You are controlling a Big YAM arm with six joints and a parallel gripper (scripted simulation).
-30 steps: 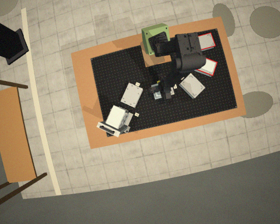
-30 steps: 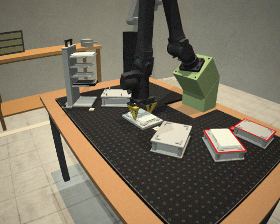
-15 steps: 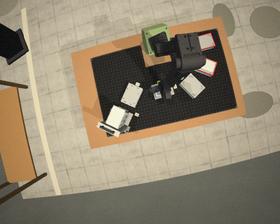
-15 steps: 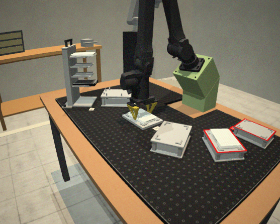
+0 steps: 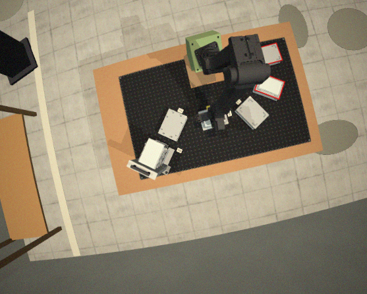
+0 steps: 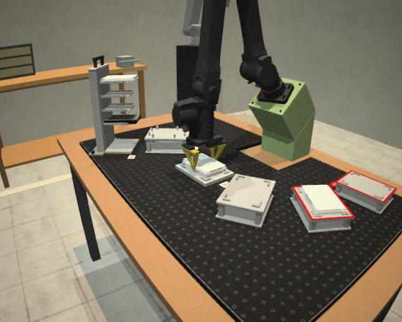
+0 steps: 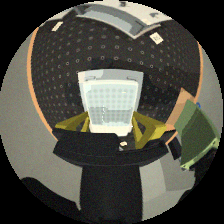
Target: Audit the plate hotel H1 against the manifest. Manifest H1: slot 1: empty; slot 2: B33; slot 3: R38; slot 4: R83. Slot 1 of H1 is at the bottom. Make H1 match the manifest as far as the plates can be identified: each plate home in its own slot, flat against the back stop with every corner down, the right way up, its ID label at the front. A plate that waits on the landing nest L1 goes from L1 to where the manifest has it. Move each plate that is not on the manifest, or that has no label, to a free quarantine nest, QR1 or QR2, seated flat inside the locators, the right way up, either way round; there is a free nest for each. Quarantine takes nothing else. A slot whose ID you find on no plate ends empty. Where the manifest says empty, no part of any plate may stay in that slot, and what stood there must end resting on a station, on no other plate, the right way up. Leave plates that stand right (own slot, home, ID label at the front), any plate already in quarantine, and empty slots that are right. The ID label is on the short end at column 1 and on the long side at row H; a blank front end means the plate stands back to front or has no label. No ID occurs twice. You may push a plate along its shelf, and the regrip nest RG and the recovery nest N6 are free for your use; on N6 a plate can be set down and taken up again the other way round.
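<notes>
Now: hand 30 mm above the flat nest. The rest, counted from my hand: dark plate: 380 mm to the right, 90 mm above, 40 mm ahead; plate hotel H1: 440 mm to the right, 130 mm above, 90 mm ahead; N6 tag: 100 mm to the left, 30 mm below, 20 mm ahead.
</notes>
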